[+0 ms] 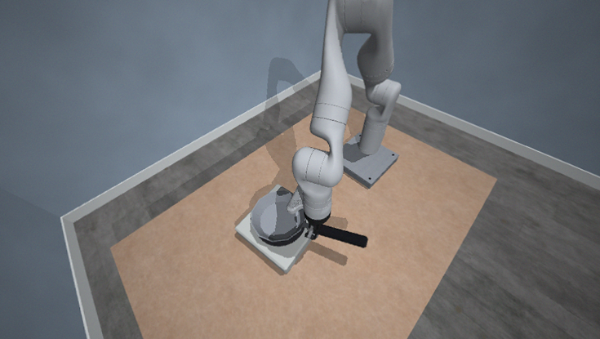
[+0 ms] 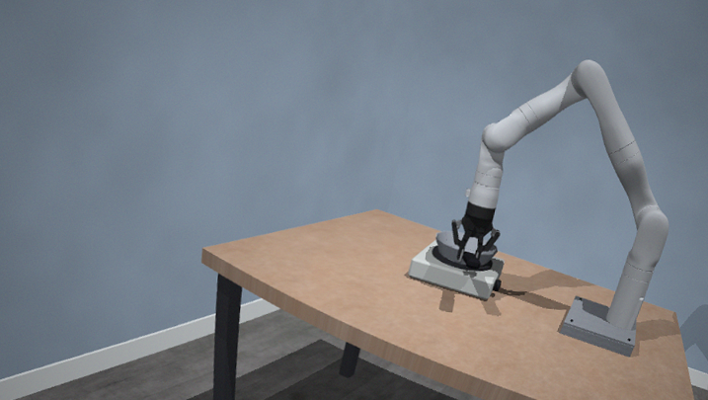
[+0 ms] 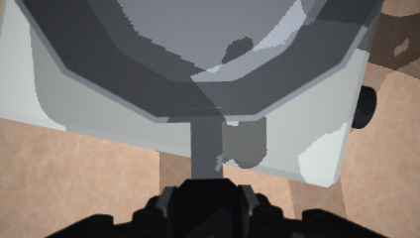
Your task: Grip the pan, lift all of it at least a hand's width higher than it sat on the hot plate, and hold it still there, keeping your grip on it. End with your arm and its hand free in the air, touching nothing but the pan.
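Now: the pan 4 cm ahead of my hand, 6 cm to the right of it and 1 cm below it. The rest, counted from my hand: hot plate 6 cm ahead, 12 cm to the right, 8 cm below.
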